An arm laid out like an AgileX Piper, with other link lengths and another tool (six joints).
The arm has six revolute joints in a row. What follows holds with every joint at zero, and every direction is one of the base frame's.
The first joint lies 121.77 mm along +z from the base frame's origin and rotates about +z.
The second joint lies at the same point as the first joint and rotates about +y.
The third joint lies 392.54 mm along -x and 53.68 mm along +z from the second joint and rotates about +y.
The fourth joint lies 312.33 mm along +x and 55.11 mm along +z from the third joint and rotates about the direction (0.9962, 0, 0.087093).
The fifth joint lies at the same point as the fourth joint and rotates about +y.
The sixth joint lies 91.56 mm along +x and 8 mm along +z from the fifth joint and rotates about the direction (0.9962, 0, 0.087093).
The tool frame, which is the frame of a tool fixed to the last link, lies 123.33 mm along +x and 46 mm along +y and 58.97 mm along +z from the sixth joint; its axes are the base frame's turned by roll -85.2, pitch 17.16 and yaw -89.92 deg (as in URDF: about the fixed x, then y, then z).
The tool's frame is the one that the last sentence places.
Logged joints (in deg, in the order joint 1, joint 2, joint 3, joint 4, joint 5, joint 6), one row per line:
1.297 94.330 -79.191 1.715 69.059 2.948
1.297 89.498 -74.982 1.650 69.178 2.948
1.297 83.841 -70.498 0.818 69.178 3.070
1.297 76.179 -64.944 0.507 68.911 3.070
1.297 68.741 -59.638 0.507 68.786 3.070
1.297 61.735 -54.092 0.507 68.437 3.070
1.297 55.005 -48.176 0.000 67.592 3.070
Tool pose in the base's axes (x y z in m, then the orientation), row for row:
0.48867 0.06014 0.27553 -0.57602 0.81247 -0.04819 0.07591
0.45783 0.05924 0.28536 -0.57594 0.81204 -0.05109 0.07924
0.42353 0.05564 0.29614 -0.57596 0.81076 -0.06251 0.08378
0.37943 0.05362 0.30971 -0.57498 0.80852 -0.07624 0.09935
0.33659 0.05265 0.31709 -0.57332 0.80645 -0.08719 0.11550
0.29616 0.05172 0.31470 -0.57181 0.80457 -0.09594 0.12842
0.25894 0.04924 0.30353 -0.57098 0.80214 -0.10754 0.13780
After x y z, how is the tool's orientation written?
As a quaternion, x y z w.
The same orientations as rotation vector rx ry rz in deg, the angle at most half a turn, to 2 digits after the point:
-98.95 139.57 -8.28
-98.74 139.22 -8.76
-98.48 138.63 -10.69
-97.42 136.99 -12.92
-96.24 135.37 -14.64
-95.28 134.06 -15.99
-94.63 132.95 -17.82

